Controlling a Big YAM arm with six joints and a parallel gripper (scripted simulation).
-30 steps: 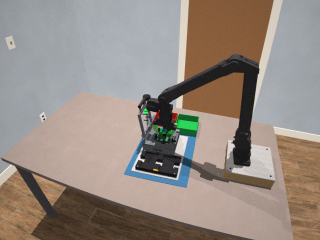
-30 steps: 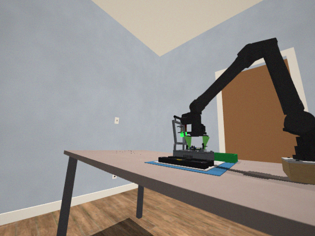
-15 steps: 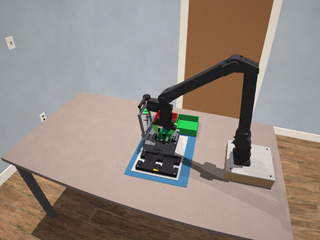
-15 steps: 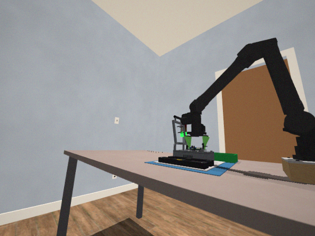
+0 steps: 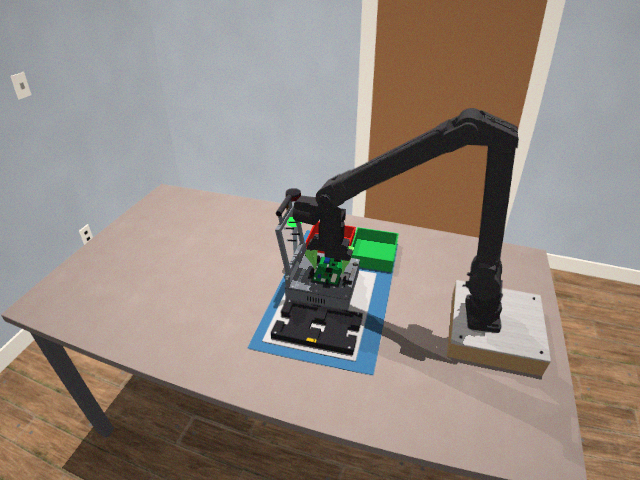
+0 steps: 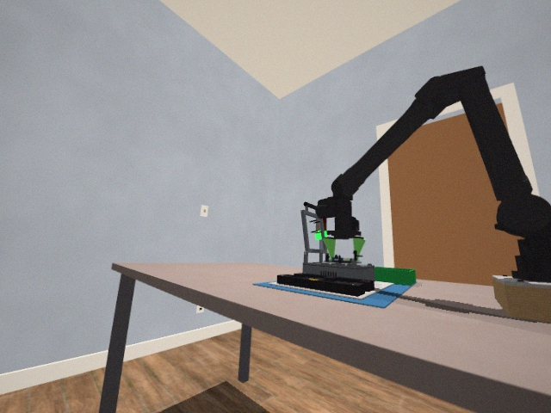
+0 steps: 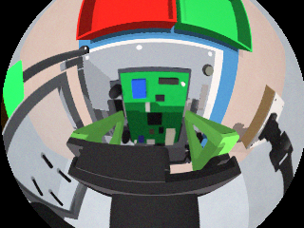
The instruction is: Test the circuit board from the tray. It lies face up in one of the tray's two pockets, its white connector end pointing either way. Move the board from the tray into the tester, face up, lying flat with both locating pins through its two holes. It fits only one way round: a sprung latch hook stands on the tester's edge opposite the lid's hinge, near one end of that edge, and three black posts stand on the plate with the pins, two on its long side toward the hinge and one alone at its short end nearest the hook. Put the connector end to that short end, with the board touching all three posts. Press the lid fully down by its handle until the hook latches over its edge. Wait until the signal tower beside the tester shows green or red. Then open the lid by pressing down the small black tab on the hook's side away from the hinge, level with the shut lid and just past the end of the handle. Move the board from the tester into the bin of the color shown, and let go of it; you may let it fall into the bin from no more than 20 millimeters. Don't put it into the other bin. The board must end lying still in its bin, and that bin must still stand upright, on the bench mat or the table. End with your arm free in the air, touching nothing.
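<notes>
Now: the green circuit board right at my hand. Also, from my hand: red bin 200 mm to the right, 60 mm below, 40 mm ahead; then tester plate 10 mm to the left, 10 mm below, 10 mm ahead; then tester lid 110 mm ahead, 110 mm above.
</notes>
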